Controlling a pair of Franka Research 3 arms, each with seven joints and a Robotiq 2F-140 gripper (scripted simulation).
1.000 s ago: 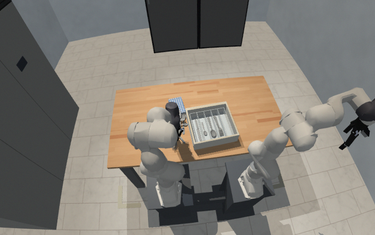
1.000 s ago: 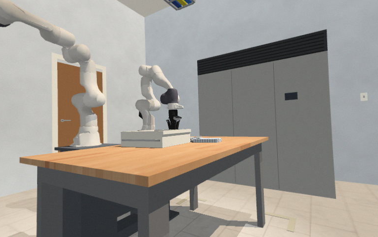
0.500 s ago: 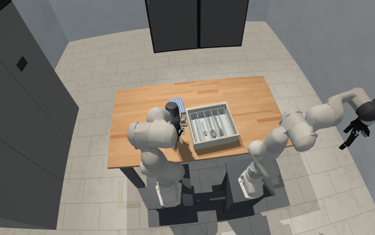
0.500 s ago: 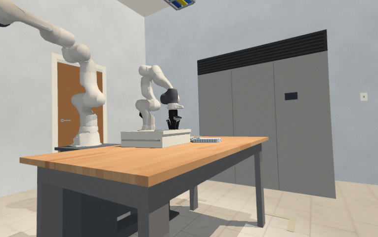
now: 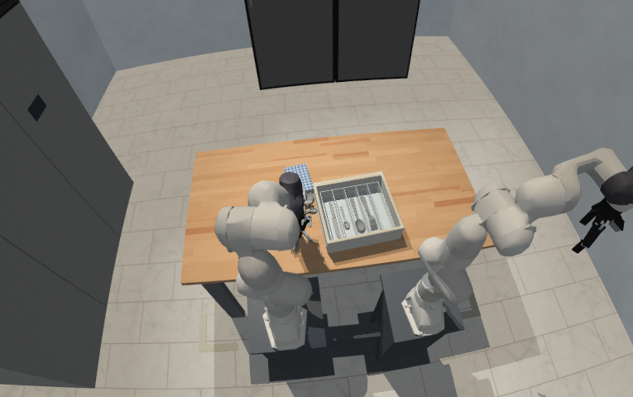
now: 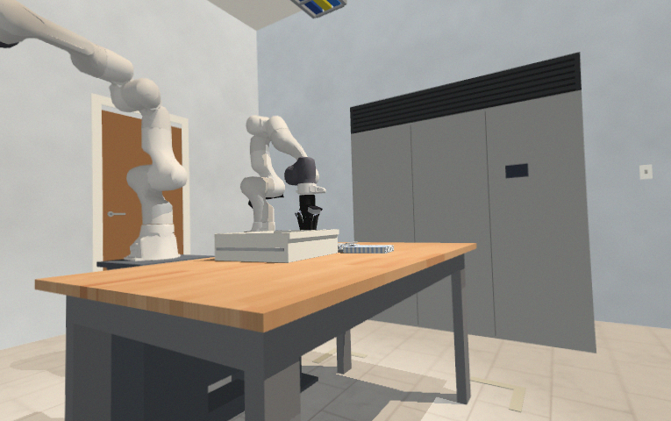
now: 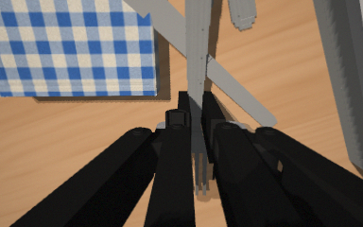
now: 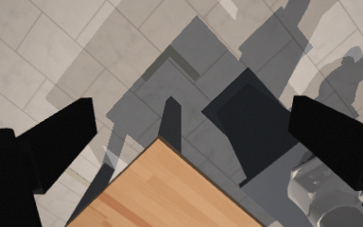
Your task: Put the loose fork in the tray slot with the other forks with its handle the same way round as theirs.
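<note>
My left hand is 280 mm to the left of the cutlery tray and 80 mm short of it. Round my left hand: knife 170 mm to the right, 90 mm ahead, 30 mm below.
</note>
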